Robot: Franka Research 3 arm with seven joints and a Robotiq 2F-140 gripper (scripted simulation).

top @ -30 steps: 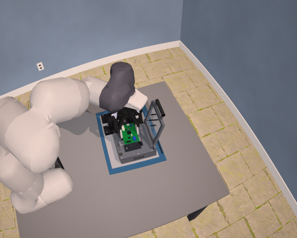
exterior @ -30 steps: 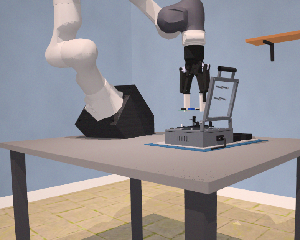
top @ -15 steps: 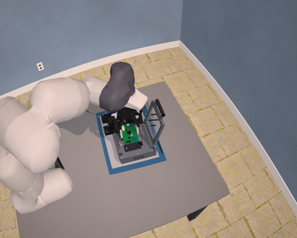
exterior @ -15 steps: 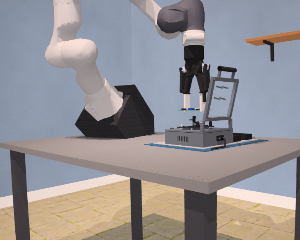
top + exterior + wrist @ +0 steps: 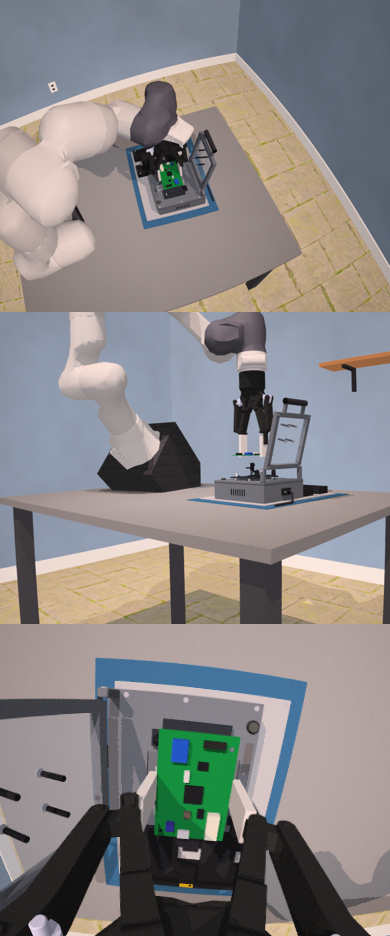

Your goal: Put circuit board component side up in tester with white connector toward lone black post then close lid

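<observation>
Now: the green circuit board 2 cm below my hand. Round my hand: black nest (1 cm ahead, 1 cm to the left, 8 cm below); then tester lid (13 cm ahead, 1 cm to the right, 3 cm above).
</observation>
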